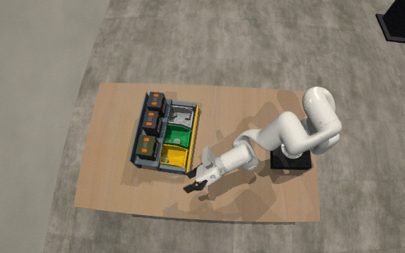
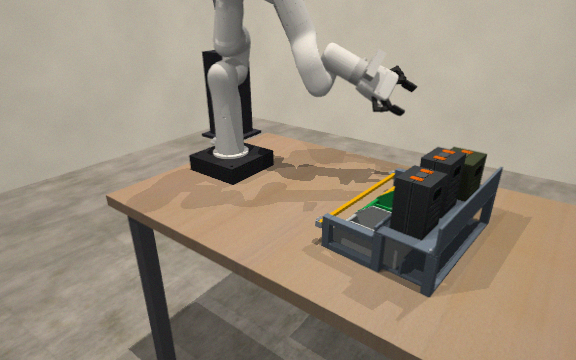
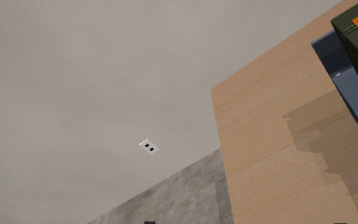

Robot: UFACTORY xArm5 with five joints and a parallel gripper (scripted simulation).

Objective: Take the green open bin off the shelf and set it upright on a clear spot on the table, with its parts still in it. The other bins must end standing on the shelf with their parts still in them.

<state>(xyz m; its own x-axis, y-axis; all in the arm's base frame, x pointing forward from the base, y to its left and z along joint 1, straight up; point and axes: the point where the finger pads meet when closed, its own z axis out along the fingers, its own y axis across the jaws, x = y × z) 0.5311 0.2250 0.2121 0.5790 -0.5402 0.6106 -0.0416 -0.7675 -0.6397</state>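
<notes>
Now: the thin yellow rod 27 cm to the right of my hand and 21 cm below it. The rest, counted from my hand: grey part: 9 cm ahead, 26 cm to the right, 25 cm below; then olive case: 22 cm ahead, 18 cm to the right, 12 cm below; then yellow bin: 12 cm ahead, 17 cm to the right, 23 cm below.
</notes>
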